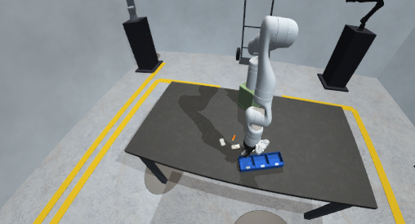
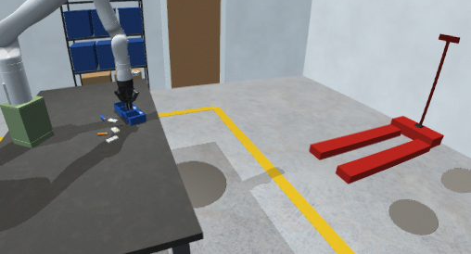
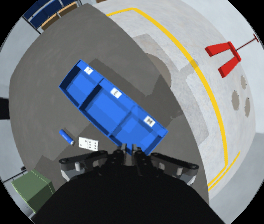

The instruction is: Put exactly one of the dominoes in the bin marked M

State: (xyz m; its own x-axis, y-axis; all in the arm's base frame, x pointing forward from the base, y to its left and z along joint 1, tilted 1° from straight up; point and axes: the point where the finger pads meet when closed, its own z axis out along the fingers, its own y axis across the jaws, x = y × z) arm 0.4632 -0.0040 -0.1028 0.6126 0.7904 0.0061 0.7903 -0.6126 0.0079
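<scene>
My hand is 90 mm to the right of the blue three-compartment bin and 70 mm above it. The rest, counted from my hand: small orange piece (140 mm behind, 90 mm to the right, 80 mm below); small blue piece (140 mm behind, 90 mm to the left, 80 mm below); white domino (90 mm behind, 80 mm below, 50 mm to the left).
</scene>
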